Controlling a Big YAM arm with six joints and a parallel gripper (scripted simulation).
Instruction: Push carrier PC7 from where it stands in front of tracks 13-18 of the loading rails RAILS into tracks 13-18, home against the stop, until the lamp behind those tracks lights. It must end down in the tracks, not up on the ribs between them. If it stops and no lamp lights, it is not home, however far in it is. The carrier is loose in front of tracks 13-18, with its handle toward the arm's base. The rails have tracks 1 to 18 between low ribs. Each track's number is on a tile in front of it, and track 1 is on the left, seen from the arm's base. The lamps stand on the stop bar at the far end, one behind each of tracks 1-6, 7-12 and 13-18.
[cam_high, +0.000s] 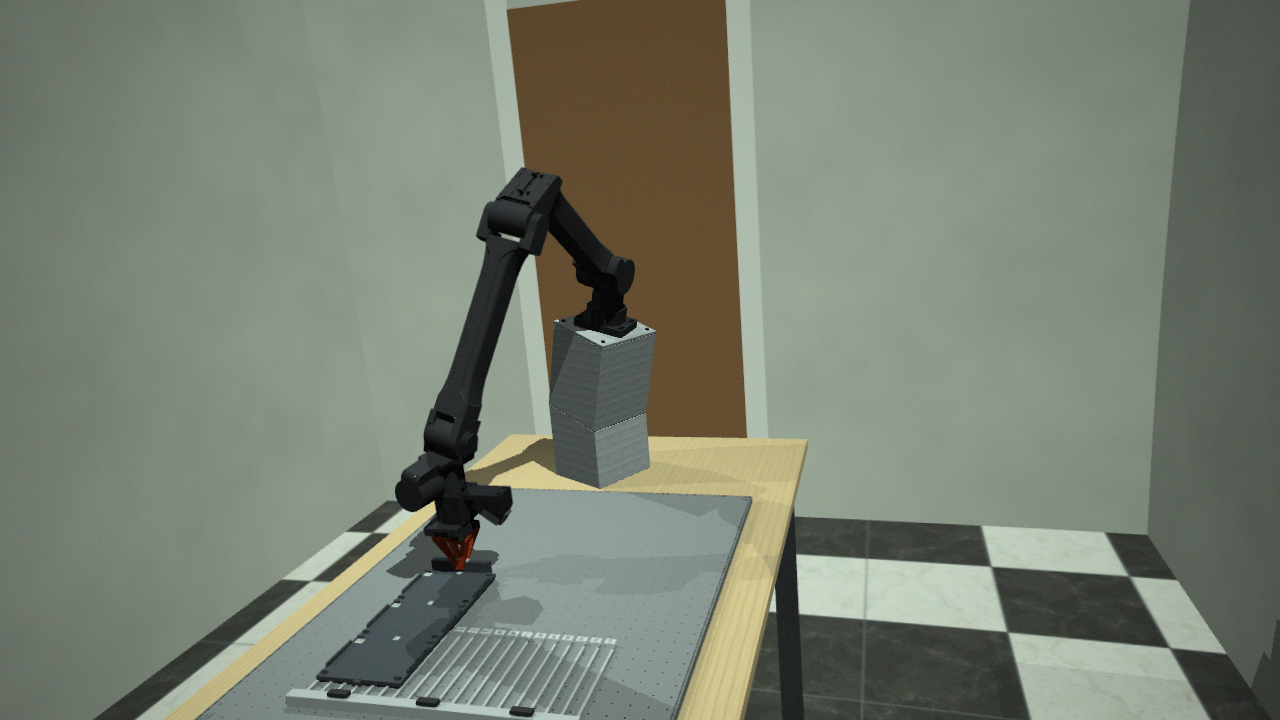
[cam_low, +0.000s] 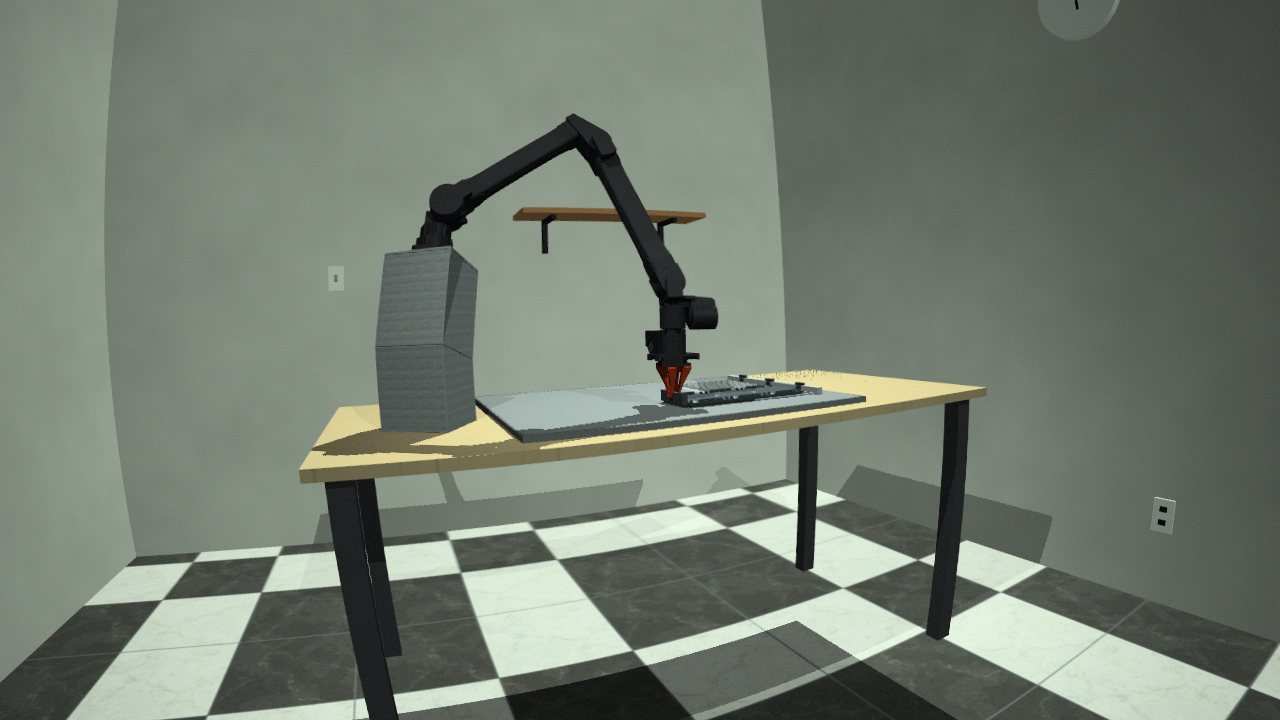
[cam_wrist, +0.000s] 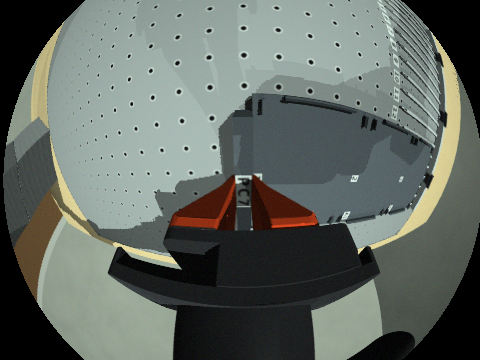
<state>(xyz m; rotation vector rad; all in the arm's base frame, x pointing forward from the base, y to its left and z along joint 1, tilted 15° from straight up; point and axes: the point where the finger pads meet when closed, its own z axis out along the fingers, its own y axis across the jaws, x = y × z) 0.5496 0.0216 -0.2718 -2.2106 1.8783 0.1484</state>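
Now: hand 16 cm short of the carrier PC7, 3 cm to the right of it and 1 cm above it.
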